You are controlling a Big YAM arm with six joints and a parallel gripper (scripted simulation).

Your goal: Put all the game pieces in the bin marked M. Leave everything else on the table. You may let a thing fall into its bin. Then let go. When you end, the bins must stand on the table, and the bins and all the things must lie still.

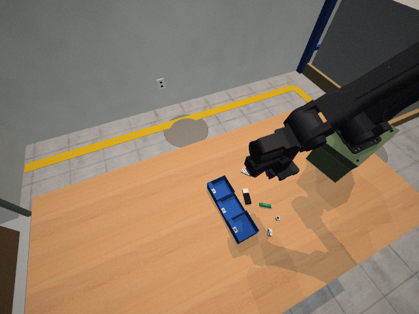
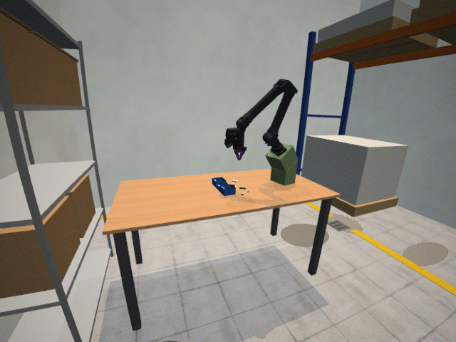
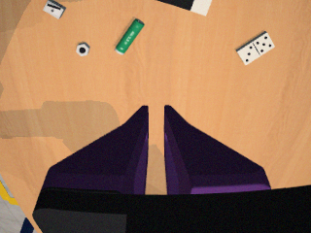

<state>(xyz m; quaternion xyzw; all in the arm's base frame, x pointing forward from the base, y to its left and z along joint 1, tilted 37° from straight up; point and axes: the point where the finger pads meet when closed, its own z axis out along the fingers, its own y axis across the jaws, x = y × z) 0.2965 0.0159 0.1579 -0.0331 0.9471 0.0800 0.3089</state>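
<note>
My gripper is now 200 mm above the blue bin and 110 mm short of it. Round my hand: green cylinder 210 mm below, 30 mm to the left, 30 mm behind; white domino 210 mm below, 140 mm to the right, 20 mm behind; grey nut 220 mm below, 90 mm to the left, 50 mm behind.
</note>
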